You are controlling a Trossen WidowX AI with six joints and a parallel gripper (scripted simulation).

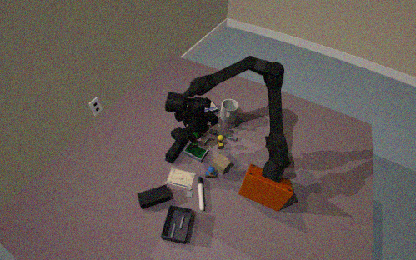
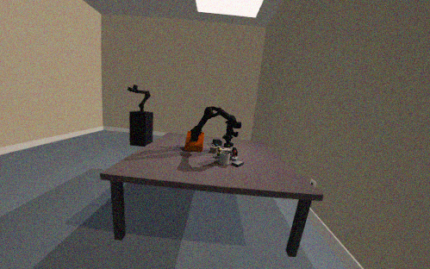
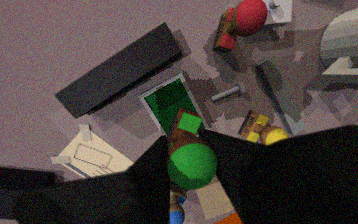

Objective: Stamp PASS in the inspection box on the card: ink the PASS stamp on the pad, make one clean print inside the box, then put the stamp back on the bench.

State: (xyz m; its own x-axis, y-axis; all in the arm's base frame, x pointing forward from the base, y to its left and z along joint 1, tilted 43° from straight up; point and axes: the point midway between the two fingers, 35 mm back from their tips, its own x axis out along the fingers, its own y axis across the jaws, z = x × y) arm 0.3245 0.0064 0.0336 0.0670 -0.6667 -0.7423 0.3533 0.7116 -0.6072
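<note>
The green ink pad lies 8 cm below my gripper tip. The rest, counted from my gripper tip: red stamp (10 cm to the right, 7 cm below, 6 cm ahead); green stamp (right at my gripper tip); bolt (8 cm to the right, 8 cm below, 2 cm behind).
</note>
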